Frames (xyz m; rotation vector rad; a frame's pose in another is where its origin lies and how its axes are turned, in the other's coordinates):
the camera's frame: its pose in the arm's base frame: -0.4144 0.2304 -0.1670 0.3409 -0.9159 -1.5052
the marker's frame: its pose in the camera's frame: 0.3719 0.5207 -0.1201 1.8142 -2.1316 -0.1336
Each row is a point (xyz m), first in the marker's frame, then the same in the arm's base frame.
Working: the marker's frame: its pose in the arm's base frame: -0.0333 -0.1082 0.2379 0.1307 2.4881 -0.0085

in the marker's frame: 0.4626 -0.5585 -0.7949
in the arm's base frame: -0.9331 -0.5913 0.5766
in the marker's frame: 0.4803 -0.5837 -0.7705
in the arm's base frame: -0.9348 -0.6156 0.5458
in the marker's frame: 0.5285 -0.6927 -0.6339
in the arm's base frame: -0.9009 -0.7248 0.4051
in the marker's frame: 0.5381 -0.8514 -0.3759
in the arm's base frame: -0.7679 -0.8916 0.1899
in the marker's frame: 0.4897 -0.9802 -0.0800
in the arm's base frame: -0.5633 -1.0355 -0.0197
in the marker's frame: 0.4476 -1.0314 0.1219
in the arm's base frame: -0.4129 -1.0979 -0.1563
